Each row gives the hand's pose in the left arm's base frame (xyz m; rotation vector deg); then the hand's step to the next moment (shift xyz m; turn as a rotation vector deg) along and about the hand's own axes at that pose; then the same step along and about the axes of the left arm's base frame.
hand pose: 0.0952 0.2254 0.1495 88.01 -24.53 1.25
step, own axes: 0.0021 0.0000 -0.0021 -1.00 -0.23 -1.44
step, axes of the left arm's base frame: 0.0025 0.0015 0.0006 -0.49 1.63 -0.47
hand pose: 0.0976 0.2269 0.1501 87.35 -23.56 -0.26
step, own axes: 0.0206 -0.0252 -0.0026 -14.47 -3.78 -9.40
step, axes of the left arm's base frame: 0.0262 -0.0043 -0.0190 -10.06 12.55 -7.30
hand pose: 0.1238 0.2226 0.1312 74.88 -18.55 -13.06
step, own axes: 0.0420 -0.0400 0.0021 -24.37 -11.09 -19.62
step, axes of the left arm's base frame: 0.0391 -0.0263 -0.0339 -15.50 23.39 -17.73
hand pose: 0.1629 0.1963 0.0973 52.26 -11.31 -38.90
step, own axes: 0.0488 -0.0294 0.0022 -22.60 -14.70 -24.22
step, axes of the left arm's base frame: 0.0235 -0.0440 -0.0275 -13.78 23.82 -23.58
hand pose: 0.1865 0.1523 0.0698 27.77 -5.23 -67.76
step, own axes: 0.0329 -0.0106 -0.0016 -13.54 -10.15 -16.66
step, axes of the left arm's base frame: 0.0041 -0.0323 -0.0117 -8.74 14.56 -16.60
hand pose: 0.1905 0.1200 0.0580 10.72 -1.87 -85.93
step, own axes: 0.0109 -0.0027 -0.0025 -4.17 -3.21 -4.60
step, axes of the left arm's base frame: -0.0015 -0.0107 -0.0039 -2.85 4.42 -4.60
